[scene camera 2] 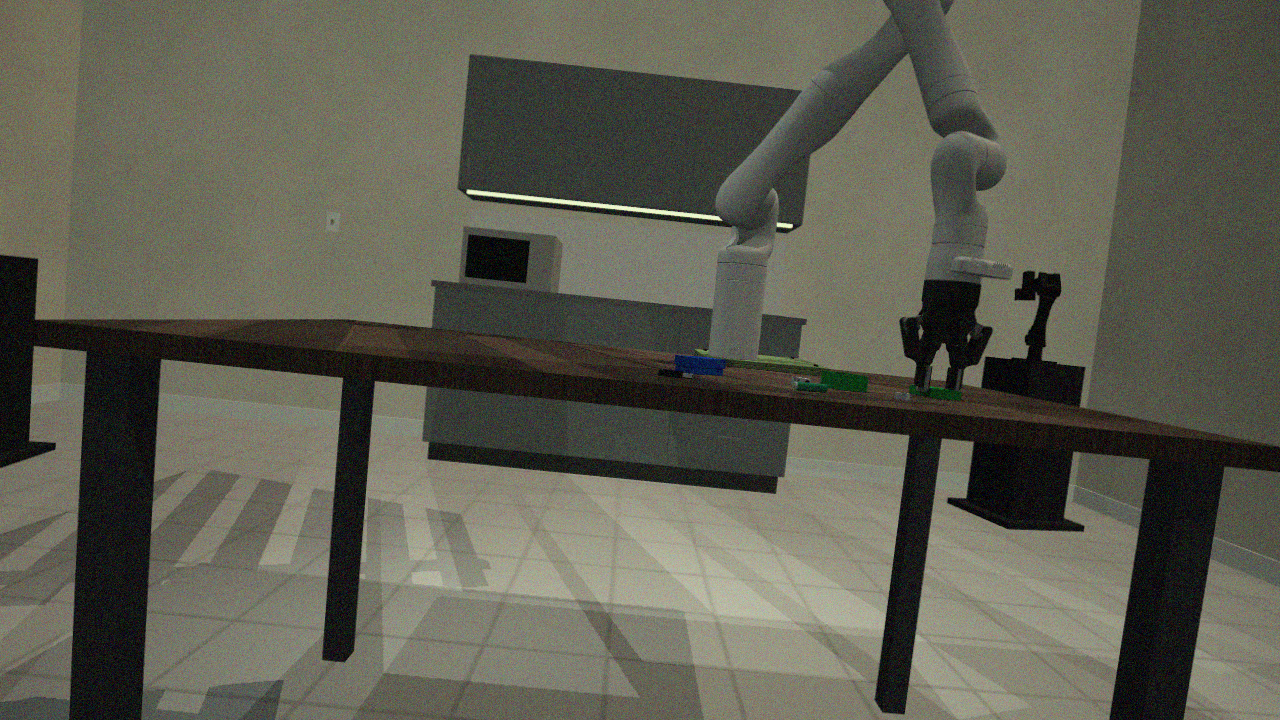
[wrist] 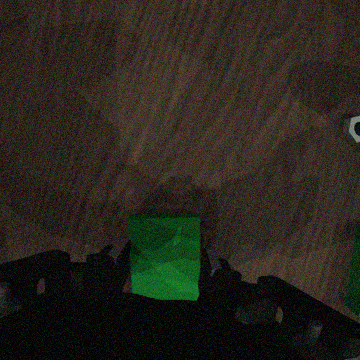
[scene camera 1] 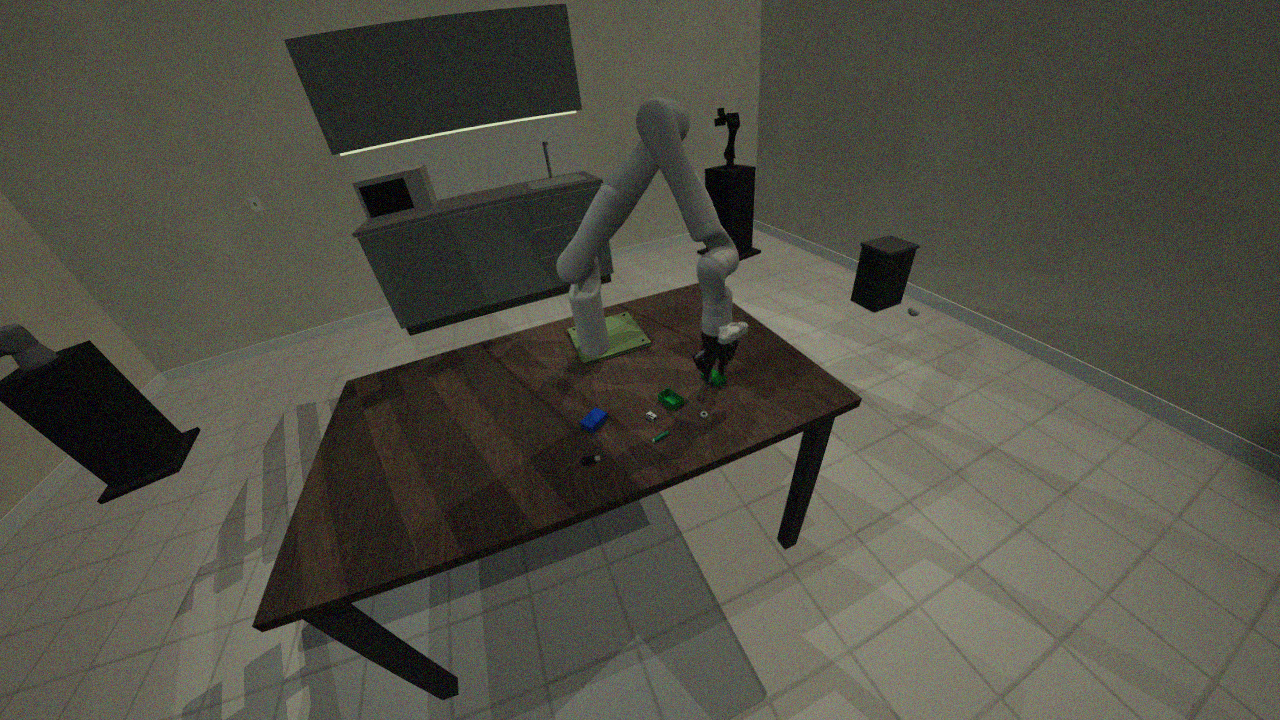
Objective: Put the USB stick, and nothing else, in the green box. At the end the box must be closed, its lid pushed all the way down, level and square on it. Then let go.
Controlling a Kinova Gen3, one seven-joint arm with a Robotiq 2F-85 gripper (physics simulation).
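Note:
My gripper is shut on the green lid. It holds the lid low, at or just above the table, to the right of the box in the scene views. The green box stands open on the table; part of it shows at the right edge of the wrist view. I can make out no item inside it, but its inside is small and dark. A small black stick with a silvery end, likely the USB stick, lies on the table near the front.
A blue block or box lies left of the green box. A small white item, a green cylinder and a hex nut lie around the box. The arm's base stands on a pale green plate.

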